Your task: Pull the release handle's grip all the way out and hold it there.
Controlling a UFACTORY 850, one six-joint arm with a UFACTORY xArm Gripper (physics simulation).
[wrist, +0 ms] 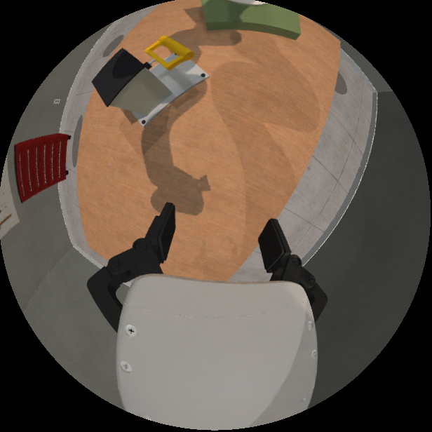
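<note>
The release handle's yellow grip point(186, 50), a rectangular loop with a thick outer bar, is at the upper left of the wrist view. A short thin rod joins it to a box point(119, 75) with a black face and a grey-beige side. The box is on a light grey base plate point(187, 77) with dark screws at its corners. My gripper point(221, 222) is open with nothing between its fingers. It is well apart from the grip, which shows farther up and to the left in the view.
A green block point(252, 22) with a white round thing on it is at the top edge. The wooden table top point(200, 145) has a grey tiled border point(332, 150) around it. A red slatted panel point(42, 165) is beyond the left border. Arm shadows fall across the wood.
</note>
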